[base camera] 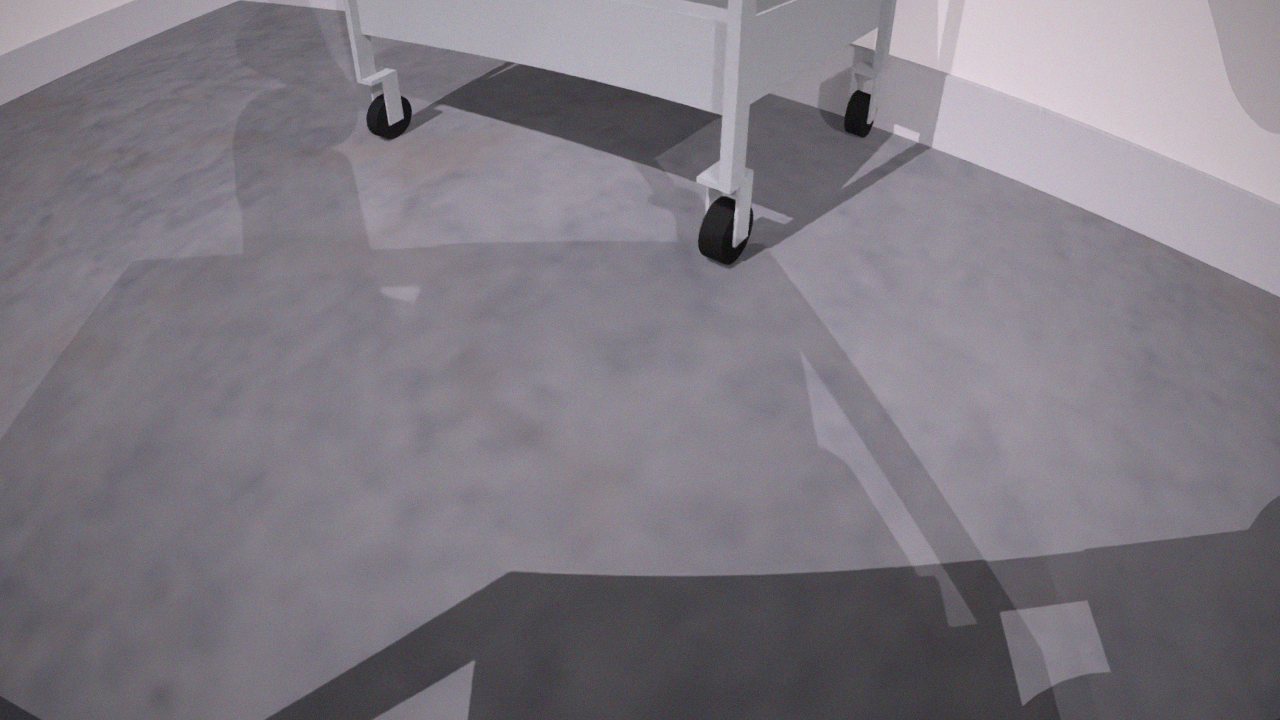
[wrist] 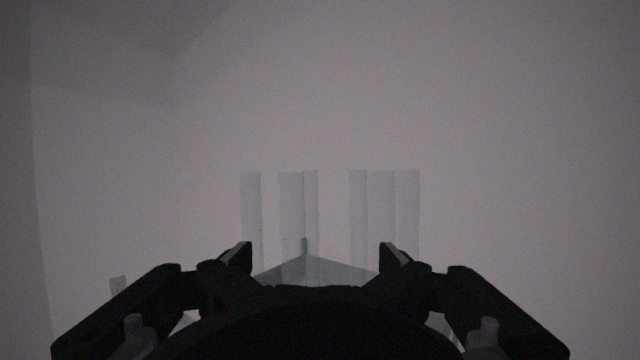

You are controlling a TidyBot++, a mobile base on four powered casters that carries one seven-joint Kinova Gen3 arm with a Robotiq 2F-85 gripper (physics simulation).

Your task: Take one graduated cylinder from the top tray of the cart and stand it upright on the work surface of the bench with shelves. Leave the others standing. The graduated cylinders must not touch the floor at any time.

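Frame: origin at the arm's base, x ahead, y left, z up, level; millimetres.
Where they show: gripper, fingertip midpoint: [wrist: 315, 256].
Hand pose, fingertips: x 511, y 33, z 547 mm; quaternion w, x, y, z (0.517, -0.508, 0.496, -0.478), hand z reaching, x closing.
Observation:
Things, the pixels of their top centre, and the offset from my fingertips. "spot": a spot on its surface instead. Level surfaces: height alone.
- pair at its top centre: [wrist: 291, 171] dx +242, dy +57, dz +54 mm
- group whose nearest-looking cylinder at its top centre: [wrist: 380, 170] dx +195, dy -83, dz +54 mm
- cart's top tray at a spot on its surface: [wrist: 330, 266] spot: dx +520, dy -3, dz -232 mm
- cart's front caster at a spot on its surface: [base camera: 723, 231] spot: dx +55, dy -88, dz -905 mm
- floor at its surface level: dz -944 mm
- wall outlet at its top centre: [wrist: 117, 276] dx +911, dy +1121, dz -486 mm
Several clear graduated cylinders stand upright in the wrist view, beyond my fingers: one cylinder [wrist: 251, 215] at the left, a pair [wrist: 291, 215] that overlap near the middle, and a group whose nearest-looking cylinder [wrist: 381, 215] is overlapped on both sides. Their lower parts are hidden behind my gripper. The cart's top tray [wrist: 330, 266] shows as a corner between the fingers. My gripper [wrist: 315, 256] is open, with no cylinder between its fingertips. The cart [base camera: 735, 98] shows its lower part in the base view. The bench with shelves does not show in either view.
The cart's front caster [base camera: 723, 231] stands on the floor [base camera: 537, 402] ahead, with another caster [base camera: 388, 116] at the left and one [base camera: 859, 113] at the back right. A wall with a pale baseboard [base camera: 1074, 170] runs along the right. A wall outlet [wrist: 117, 285] shows at the left.

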